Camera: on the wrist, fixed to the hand. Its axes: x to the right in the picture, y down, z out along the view.
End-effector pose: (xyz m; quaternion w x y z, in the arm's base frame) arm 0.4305 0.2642 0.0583 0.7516 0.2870 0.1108 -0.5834
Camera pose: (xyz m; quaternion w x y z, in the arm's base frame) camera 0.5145 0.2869 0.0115 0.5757 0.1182 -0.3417 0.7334
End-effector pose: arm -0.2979 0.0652 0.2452 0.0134 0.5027 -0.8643 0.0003
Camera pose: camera -0.3706 0.0740 0.3116 0.0569 0.8618 0.5032 -0.0287
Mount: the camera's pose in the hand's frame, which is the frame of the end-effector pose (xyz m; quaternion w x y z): 0.0298 0.0684 -0.0648 0.0009 0.0417 -0.0412 0.9983
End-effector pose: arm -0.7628 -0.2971 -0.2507 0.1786 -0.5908 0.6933 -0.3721
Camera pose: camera -0.8614 -0.3040 -0.2520 0.4248 0.6837 0.5675 0.1734
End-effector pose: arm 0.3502 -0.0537 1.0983 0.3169 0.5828 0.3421 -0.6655
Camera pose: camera 0.4390 -0.0396 1.0572 0.6544 0.3278 -0.6223 0.2775
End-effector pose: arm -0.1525 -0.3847 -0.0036 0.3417 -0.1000 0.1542 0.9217
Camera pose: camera -0.2148 -0.4389 -0.0579 0.9093 -0.2061 -0.1243 -0.3396
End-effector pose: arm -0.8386 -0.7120 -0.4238 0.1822 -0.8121 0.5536 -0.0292
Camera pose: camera -0.9040 -0.7781 -0.3905 0.0860 0.5583 0.8025 0.1922
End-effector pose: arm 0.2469 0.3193 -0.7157 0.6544 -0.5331 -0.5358 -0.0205
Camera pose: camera 0.3445 0.3183 -0.7311 0.0212 -0.5089 0.5039 0.6976
